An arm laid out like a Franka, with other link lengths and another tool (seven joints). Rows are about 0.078 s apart.
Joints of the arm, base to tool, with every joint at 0 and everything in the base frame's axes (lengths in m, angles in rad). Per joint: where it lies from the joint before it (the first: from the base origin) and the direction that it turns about. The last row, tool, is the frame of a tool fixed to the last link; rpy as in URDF.
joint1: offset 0 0 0.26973 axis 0 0 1
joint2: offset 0 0 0 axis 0 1 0
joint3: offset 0 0 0.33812 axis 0 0 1
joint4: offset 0.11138 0 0 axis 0 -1 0
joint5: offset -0.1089 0 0.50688 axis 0 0 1
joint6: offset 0 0 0 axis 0 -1 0
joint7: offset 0.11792 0 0 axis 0 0 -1
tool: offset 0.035 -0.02 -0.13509 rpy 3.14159 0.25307 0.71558
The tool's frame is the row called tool.
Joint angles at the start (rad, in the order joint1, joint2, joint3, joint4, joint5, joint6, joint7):
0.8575 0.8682 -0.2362 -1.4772 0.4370 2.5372 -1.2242
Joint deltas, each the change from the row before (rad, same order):
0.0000 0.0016 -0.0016 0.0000 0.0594 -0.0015 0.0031
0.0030 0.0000 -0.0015 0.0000 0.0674 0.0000 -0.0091
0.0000 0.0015 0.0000 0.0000 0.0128 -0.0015 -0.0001
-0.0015 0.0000 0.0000 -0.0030 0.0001 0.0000 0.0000
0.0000 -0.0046 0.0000 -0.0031 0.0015 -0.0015 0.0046
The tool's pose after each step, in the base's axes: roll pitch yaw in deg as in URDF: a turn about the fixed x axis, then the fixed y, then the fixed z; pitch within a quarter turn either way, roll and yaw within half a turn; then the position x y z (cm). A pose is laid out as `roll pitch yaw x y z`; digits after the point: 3 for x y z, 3 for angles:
165.390 8.426 127.694 74.948 58.161 4.232
165.001 5.800 125.640 75.042 58.051 4.317
165.118 5.261 125.178 75.044 57.975 4.163
165.286 5.272 125.073 75.068 57.764 3.980
165.323 5.071 124.754 75.075 57.728 4.194

